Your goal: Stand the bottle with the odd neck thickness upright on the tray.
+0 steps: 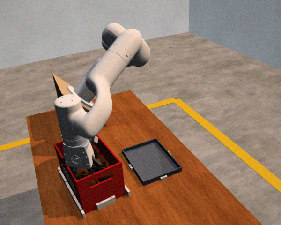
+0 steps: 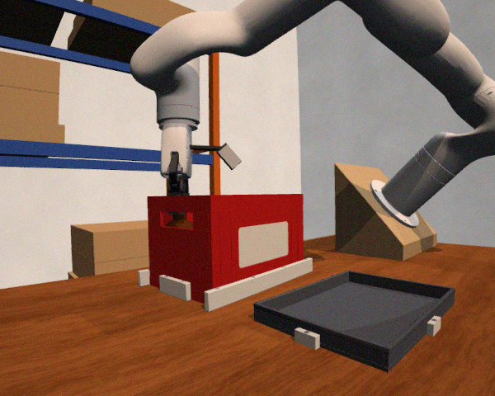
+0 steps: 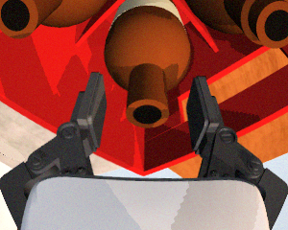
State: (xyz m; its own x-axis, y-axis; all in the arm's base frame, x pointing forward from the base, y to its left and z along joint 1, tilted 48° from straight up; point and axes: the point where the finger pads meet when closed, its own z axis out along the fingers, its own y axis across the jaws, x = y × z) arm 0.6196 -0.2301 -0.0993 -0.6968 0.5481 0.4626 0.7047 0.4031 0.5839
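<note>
Right now the brown bottle is 7 cm below my hand. Also, from my hand: red crate (9 cm behind, 5 cm to the left, 7 cm below); then dark grey tray (6 cm behind, 33 cm to the left, 15 cm below).
</note>
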